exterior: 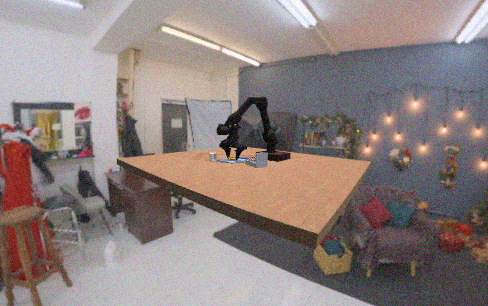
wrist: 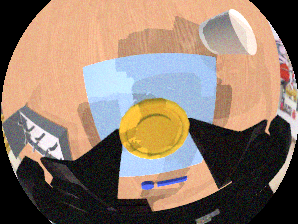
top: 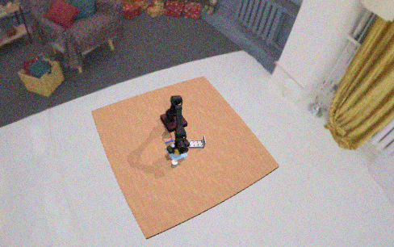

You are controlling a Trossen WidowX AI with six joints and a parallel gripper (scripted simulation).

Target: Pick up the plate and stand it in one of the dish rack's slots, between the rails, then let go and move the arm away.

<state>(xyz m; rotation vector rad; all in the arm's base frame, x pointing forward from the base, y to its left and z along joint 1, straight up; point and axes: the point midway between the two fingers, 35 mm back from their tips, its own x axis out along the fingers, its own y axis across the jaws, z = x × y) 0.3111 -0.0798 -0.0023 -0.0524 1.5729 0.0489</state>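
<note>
Right now my gripper tip is 1 cm to the left of the light blue mat and 1 cm past it. Round my gripper tip: dish rack: 18 cm to the left, 2 cm above, 1 cm behind; white cup: 10 cm ahead, 7 cm to the right, 2 cm above; yellow plate: 1 cm above.
</note>
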